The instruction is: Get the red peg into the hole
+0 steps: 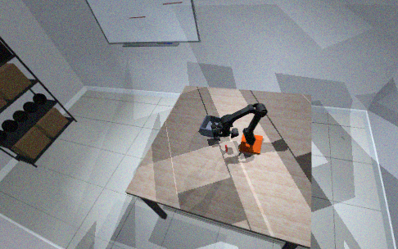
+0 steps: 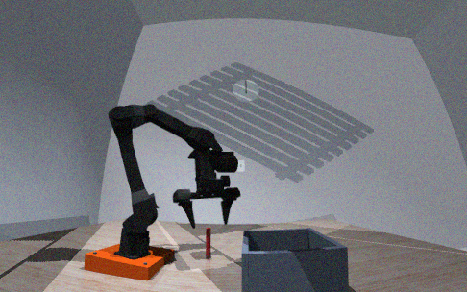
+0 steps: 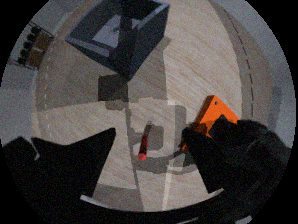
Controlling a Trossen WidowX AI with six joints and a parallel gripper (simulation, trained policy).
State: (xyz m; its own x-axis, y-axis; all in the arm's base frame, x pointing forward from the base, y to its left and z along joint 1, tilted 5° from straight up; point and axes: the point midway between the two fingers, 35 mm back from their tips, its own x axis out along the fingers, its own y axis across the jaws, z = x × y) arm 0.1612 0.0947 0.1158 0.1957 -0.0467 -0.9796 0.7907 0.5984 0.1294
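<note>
The red peg lies 20 mm behind my gripper tip, 50 mm to the left of it and 60 mm below it. Also, from my gripper tip: grey box (180 mm ahead, 110 mm to the right, 70 mm below); then plate (180 mm ahead, 110 mm to the right, 50 mm below).
</note>
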